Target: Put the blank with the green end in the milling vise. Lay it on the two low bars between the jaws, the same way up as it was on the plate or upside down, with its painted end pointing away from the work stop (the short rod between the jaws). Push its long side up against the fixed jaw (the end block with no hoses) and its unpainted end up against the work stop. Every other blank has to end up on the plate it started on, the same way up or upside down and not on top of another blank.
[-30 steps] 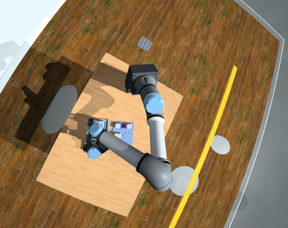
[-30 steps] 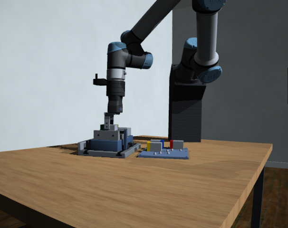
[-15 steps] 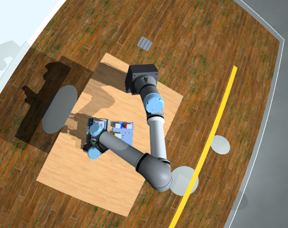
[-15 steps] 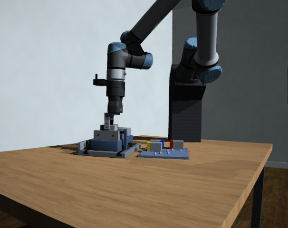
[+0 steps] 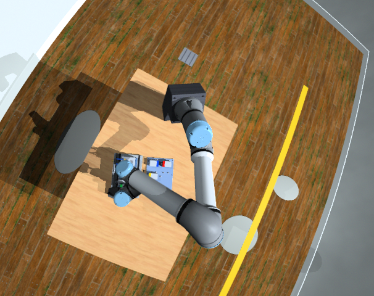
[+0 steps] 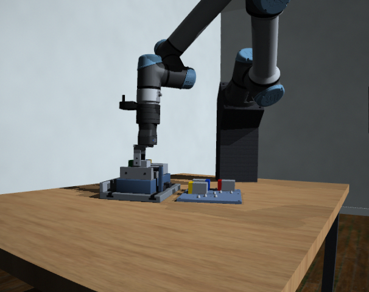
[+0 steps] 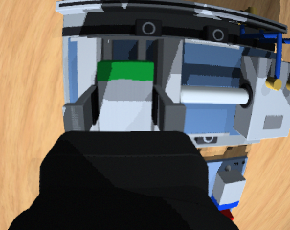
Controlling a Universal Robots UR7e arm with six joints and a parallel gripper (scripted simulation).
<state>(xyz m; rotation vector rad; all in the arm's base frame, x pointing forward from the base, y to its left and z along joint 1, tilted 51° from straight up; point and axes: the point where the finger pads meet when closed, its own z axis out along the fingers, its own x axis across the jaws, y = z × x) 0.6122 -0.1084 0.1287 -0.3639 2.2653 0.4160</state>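
My gripper is now 20 mm above the green-ended blank. Round my hand: blue plate: 190 mm behind, 150 mm to the left, 110 mm below; yellow-ended blank: 160 mm behind, 110 mm to the left, 90 mm below; blue-ended blank: 240 mm behind, 90 mm below, 60 mm to the left.
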